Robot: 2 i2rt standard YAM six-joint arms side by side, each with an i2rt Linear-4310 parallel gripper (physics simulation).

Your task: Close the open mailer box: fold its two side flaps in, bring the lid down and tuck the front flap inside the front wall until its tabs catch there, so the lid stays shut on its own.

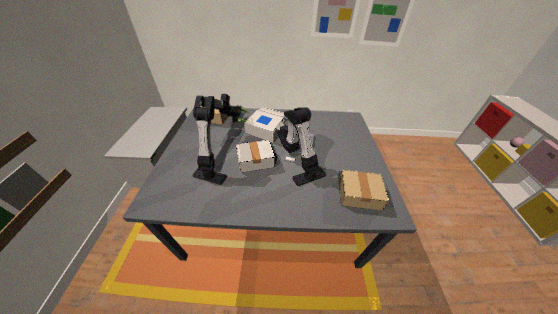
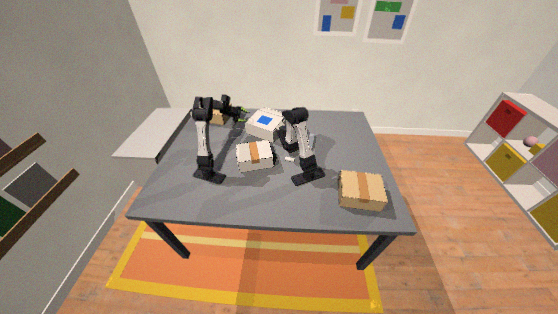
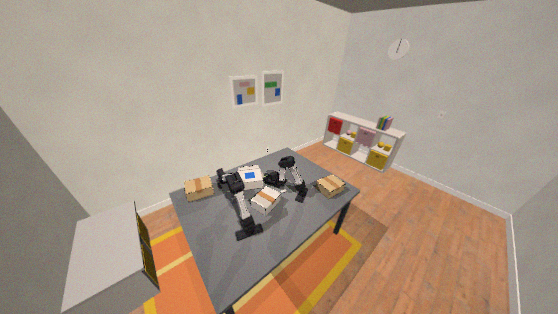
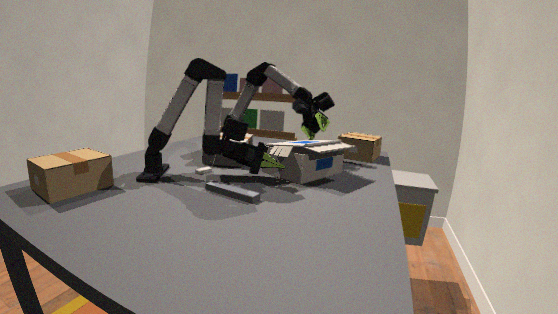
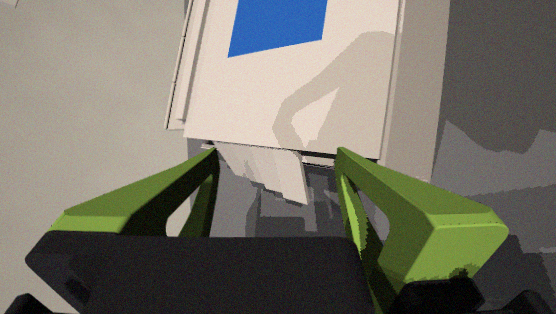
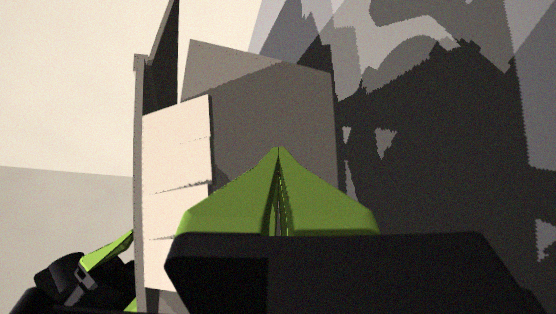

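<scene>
The white mailer box stands near the table's far edge. Its lid, with a blue square, is down low over the box. The front flap sticks outward past the front wall, outside it. A pale side flap pokes out under the lid's left end; another sticks out at the right end. My left gripper is open and empty at the left end. My right gripper is shut, empty, close beside the right end wall.
A small white taped box stands between the arms. Tan taped boxes stand at the near right and behind the left arm. A grey bar and a white block lie near the right arm.
</scene>
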